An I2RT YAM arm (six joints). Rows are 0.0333 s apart.
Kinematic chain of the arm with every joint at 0, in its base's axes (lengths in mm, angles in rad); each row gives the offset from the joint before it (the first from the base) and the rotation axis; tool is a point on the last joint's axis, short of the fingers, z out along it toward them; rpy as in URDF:
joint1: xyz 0 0 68 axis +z
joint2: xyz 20 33.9 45.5 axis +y
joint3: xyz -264 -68.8 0 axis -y
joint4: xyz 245 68.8 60 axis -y
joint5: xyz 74 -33.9 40.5 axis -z
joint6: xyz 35.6 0 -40.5 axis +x
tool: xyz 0 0 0 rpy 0 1.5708 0
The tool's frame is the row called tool.
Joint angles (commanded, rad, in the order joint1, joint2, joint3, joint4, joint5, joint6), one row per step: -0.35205, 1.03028, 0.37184, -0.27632, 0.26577, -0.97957; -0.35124, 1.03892, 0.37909, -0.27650, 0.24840, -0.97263; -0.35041, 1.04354, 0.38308, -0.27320, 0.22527, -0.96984; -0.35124, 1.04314, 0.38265, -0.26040, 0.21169, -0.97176; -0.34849, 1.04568, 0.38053, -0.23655, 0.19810, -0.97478; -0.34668, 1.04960, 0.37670, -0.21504, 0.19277, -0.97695; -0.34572, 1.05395, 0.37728, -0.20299, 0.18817, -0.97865; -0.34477, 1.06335, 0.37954, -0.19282, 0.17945, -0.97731; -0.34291, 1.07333, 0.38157, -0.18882, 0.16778, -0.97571; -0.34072, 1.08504, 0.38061, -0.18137, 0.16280, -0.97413; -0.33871, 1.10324, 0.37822, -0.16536, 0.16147, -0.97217; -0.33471, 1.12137, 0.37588, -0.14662, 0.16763, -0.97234; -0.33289, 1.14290, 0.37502, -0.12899, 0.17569, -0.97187; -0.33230, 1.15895, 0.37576, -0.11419, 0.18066, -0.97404
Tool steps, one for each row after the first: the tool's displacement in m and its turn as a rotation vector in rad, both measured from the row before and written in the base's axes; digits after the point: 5 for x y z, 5 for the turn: 0.00193, 0.00008, 0.00062, 0.01680, -0.00637, 0.00571; 0.00159, 0.00043, 0.00049, 0.01785, -0.01007, 0.01238; 0.00112, -0.00007, 0.00069, 0.00490, -0.01495, 0.00882; 0.00205, 0.00029, 0.00047, 0.00202, -0.02051, 0.01341; 0.00139, 0.00005, -0.00035, -0.00189, -0.01350, 0.00681; 0.00136, -0.00013, 0.00026, -0.00035, -0.00833, 0.00517; 0.00176, -0.00012, -0.00025, 0.00600, -0.00564, 0.00550; 0.00136, 0.00032, -0.00087, 0.01064, 0.00009, 0.00809; 0.00105, 0.00026, -0.00179, 0.00622, 0.00305, 0.00415; 0.00158, -0.00010, -0.00274, 0.00354, 0.00327, 0.00135; 0.00178, -0.00003, -0.00252, -0.00404, 0.00328, 0.00026; 0.00185, -0.00056, -0.00278, -0.00413, 0.00639, -0.00359; 0.00172, -0.00066, -0.00160, -0.00464, 0.00255, -0.00084
